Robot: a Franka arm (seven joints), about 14 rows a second.
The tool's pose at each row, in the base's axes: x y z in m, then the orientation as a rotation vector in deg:
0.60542 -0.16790 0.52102 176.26 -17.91 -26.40
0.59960 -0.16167 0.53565 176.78 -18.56 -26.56
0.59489 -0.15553 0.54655 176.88 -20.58 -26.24
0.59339 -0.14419 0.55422 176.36 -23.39 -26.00
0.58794 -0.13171 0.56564 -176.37 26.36 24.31
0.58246 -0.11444 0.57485 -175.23 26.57 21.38
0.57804 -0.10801 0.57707 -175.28 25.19 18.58
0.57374 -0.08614 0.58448 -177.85 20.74 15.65
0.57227 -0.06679 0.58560 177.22 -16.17 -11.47
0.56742 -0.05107 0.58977 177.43 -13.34 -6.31
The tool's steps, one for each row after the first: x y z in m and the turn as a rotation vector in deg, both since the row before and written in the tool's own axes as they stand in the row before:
-0.01091 -0.00432 -0.01221 0.64 -0.11 0.29
-0.00882 -0.00467 -0.00889 0.48 0.18 1.22
-0.00614 -0.01045 -0.00654 0.08 0.13 1.83
-0.01146 -0.01020 -0.00897 0.64 1.02 1.82
-0.01244 -0.01459 -0.00673 1.72 1.53 0.04
-0.00649 -0.00482 -0.00074 0.61 1.69 -0.95
-0.01160 -0.01980 -0.00500 -1.70 2.20 -2.88
-0.00601 -0.01848 -0.00037 -1.86 2.84 -2.70
-0.00811 -0.01442 -0.00377 -0.09 3.36 -1.76

